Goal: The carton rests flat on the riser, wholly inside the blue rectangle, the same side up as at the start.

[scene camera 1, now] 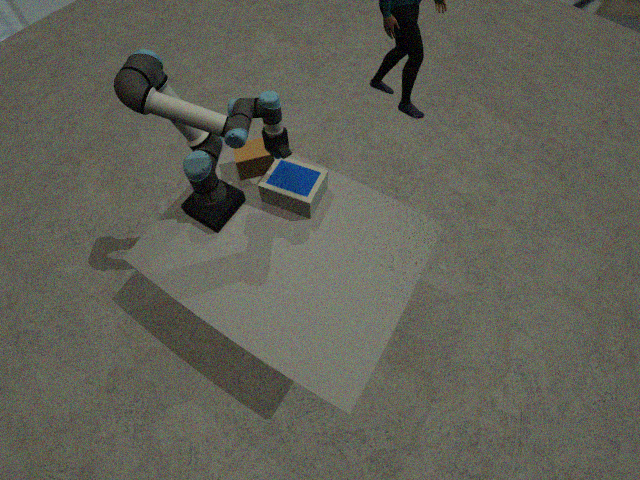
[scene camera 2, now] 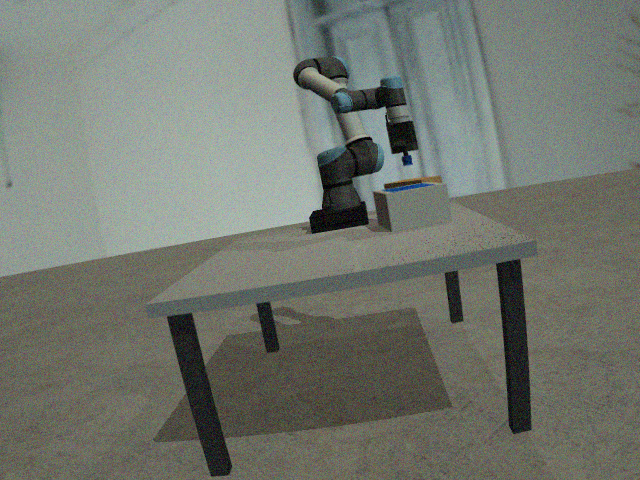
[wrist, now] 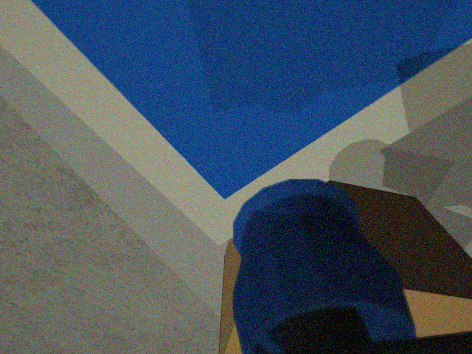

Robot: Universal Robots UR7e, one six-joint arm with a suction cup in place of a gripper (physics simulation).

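Where they show: hand at its tool point: (scene camera 1: 278,155) (scene camera 2: 407,165) (wrist: 295,233); arm's base at its link origin: (scene camera 1: 210,194) (scene camera 2: 342,207).
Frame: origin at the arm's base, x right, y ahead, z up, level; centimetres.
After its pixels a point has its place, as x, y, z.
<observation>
The orange-brown carton (scene camera 1: 251,150) @[-26.6, 6.8, 6.4] (wrist: 445,309) @[-20.7, 6.8, 6.4] is off the riser, behind it on the robot's side. In scene camera 2 a thin upper strip of the carton (scene camera 2: 431,179) @[-33.5, 13.6, 5.7] shows above the riser; the rest is hidden. I cannot tell whether it touches the riser or is tilted. The pale box-shaped riser (scene camera 1: 284,200) @[-10.7, 33.0, 0.9] (scene camera 2: 418,209) @[-20.7, 44.9, -1.1] (wrist: 80,80) @[-29.2, 31.2, 5.4] bears the blue rectangle (scene camera 1: 293,177) @[-20.7, 32.5, 5.4] (scene camera 2: 410,188) @[-20.7, 36.9, 5.2] (wrist: 275,60) @[-21.6, 26.7, 5.4], with no carton on it. My suction gripper (scene camera 2: 407,160) (wrist: 295,200) is open and empty, hanging above the area by the riser's rear corner and the carton.
The riser stands on the grey table (scene camera 1: 351,289) @[11.6, 74.6, -6.6] (scene camera 2: 289,263) @[20.6, 69.5, -6.6], towards its back edge. The arm's black base (scene camera 1: 214,206) @[5.0, 5.8, 0.4] (scene camera 2: 338,217) @[2.7, 12.1, -2.3] stands beside the riser and carton. A person (scene camera 1: 408,46) is on the floor beyond the table. The arm's shadow crosses the table.
</observation>
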